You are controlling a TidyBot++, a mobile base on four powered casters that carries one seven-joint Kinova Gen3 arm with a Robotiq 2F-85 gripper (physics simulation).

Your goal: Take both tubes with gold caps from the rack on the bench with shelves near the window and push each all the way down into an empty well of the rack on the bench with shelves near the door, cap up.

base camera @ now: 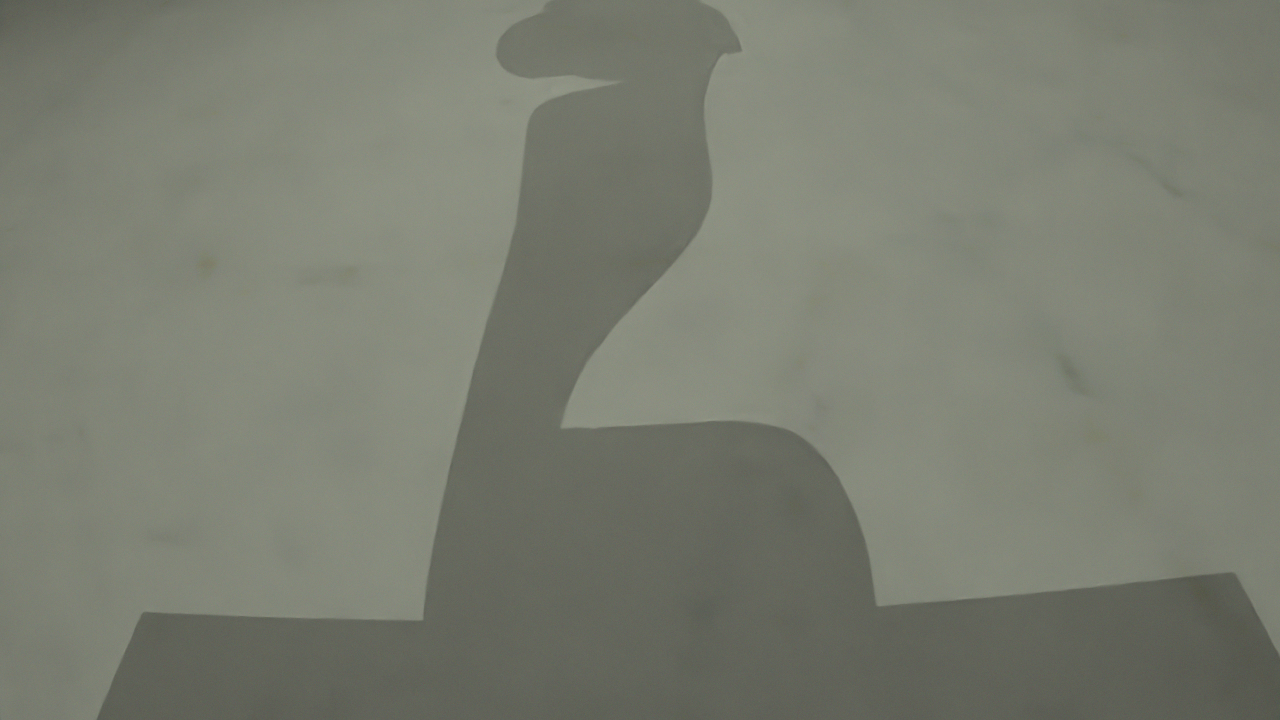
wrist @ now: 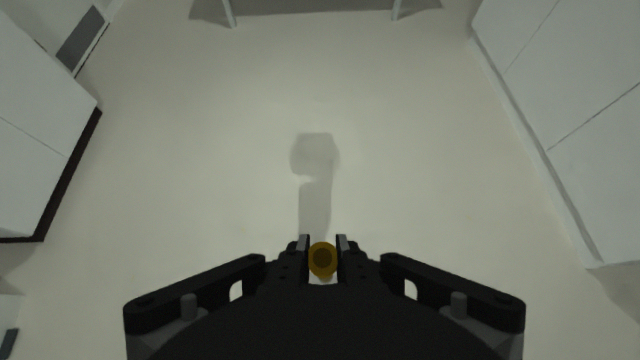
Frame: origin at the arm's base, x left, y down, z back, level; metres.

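Seen in the pictures: gripper, fingertip midpoint: [wrist: 322, 248].
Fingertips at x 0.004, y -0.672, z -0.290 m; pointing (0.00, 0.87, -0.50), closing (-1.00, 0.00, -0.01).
Observation:
A point is followed by its place in that frame.
My gripper [wrist: 322, 248] @(x 0.004, y -0.672, z -0.290 m) is shut on a tube with a gold cap [wrist: 323, 260] @(x 0.004, y -0.698, z -0.277 m) at the lower middle of the wrist view. The cap faces the camera between the two fingertips, and the tube's body below it is mostly hidden. The gripper is held above the floor. Neither rack shows in the wrist view or the base camera view, and the second gold-capped tube does not show.
White cabinets [wrist: 40, 145] @(x 1.486, y 0.132, z -0.958 m) with a dark base edge stand at the left of the wrist view. A long white cabinet row [wrist: 590, 125] @(x -1.216, y -0.011, z -0.973 m) runs along the right. Two pale legs [wrist: 229, 13] @(x 0.791, y 0.268, z -2.394 m) [wrist: 396, 10] @(x -0.621, y 0.306, z -2.498 m) stand at the top. The robot's shadow lies on the floor [base camera: 984, 313] @(x -0.223, y 0.397, z -0.483 m) [wrist: 425, 150] @(x -0.624, y 0.397, z -1.106 m).

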